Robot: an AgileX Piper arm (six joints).
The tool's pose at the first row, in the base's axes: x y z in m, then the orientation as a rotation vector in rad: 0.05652 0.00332 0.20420 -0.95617 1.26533 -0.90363
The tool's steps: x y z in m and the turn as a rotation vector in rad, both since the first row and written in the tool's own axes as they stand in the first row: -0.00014 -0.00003 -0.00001 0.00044 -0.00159 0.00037; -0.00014 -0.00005 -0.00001 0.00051 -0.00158 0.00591; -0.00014 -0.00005 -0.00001 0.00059 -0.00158 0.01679; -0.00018 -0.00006 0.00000 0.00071 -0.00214 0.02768; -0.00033 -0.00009 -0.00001 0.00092 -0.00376 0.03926; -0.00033 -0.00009 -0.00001 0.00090 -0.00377 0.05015
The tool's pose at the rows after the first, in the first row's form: 0.05650 0.00344 0.20428 -0.95611 1.26388 -0.90267; 0.05650 0.00343 0.20429 -0.95212 1.26593 -0.89840; 0.05650 0.00343 0.20429 -0.94434 1.26995 -0.88998; 0.05650 0.00347 0.20432 -0.93671 1.27345 -0.88125; 0.05648 0.00360 0.20440 -0.92887 1.27621 -0.87142; 0.05648 0.00360 0.20440 -0.92114 1.28018 -0.86292
